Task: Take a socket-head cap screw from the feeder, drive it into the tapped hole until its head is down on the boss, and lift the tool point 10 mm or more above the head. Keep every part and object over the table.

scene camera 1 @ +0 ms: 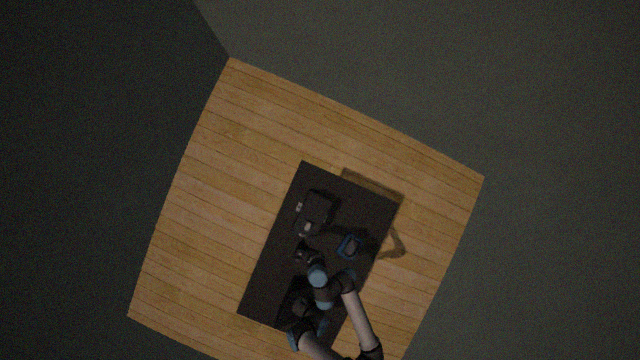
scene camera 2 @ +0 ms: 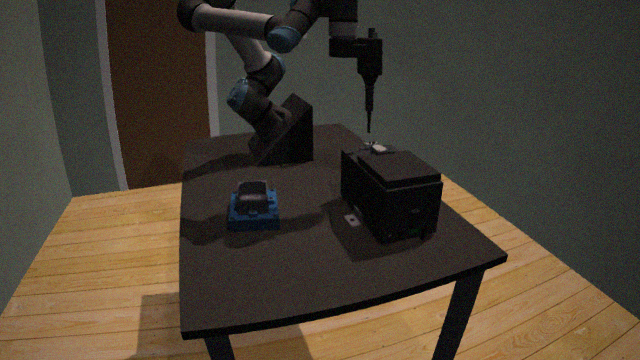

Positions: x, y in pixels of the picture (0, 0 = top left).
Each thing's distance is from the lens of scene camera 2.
blue fixture (scene camera 2: 241, 223): 95 cm
black screw feeder (scene camera 2: 392, 213): 86 cm
The marked spots on the black screw feeder and the blue fixture are 37 cm apart.
